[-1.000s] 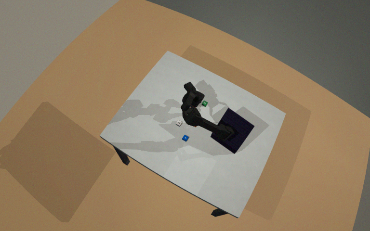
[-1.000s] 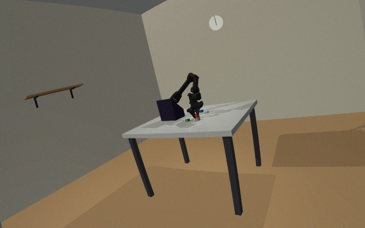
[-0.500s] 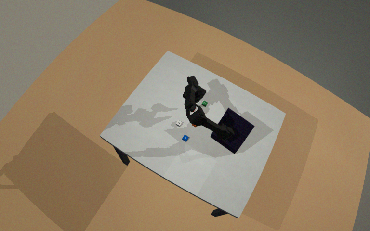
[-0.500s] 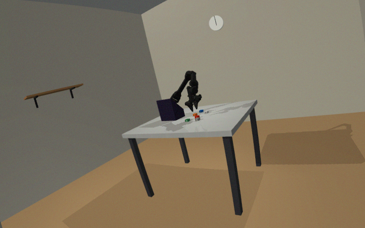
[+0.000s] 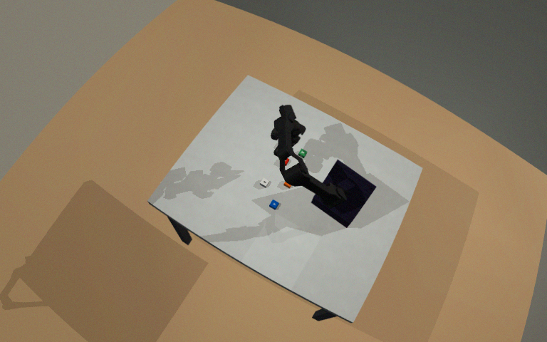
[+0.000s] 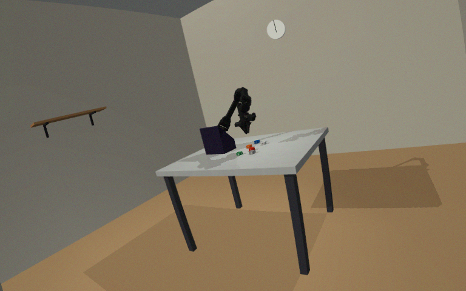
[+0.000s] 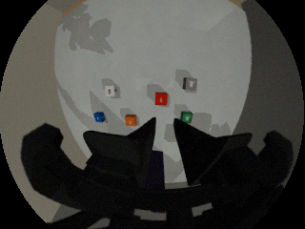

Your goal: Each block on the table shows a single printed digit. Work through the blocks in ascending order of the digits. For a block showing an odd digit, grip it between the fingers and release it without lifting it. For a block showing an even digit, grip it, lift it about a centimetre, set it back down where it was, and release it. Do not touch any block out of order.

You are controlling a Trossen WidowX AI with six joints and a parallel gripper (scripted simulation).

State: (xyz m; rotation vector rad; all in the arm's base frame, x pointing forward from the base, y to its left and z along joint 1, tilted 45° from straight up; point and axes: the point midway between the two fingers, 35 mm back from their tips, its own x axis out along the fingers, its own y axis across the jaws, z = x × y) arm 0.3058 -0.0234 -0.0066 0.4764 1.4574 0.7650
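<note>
My gripper tip is 150 mm to the right of the white block and 110 mm above it. From my gripper tip the other things lie so: green block 30 mm behind, 90 mm to the right, 110 mm below; grey block 70 mm ahead, 70 mm to the right, 110 mm below; red block 10 mm ahead, 110 mm below.
</note>
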